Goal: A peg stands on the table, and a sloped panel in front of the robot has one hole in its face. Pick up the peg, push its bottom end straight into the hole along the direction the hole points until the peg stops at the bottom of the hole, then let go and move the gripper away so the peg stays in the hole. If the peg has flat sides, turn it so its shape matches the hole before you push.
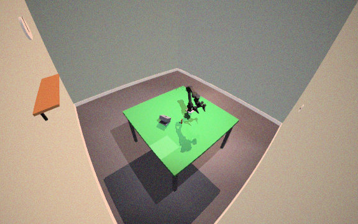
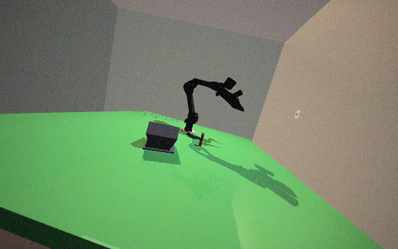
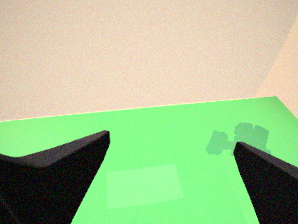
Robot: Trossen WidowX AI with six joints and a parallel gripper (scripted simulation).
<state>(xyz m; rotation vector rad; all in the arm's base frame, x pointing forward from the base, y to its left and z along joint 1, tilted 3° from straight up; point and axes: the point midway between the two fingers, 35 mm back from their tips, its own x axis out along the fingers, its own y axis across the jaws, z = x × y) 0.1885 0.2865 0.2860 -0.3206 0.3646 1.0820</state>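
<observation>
Right now the red square-sided peg is 230 mm to the right of my gripper tip, 210 mm below it and 90 mm ahead of it. Also, from my gripper tip: sloped panel (440 mm to the right, 210 mm below, 210 mm ahead).
</observation>
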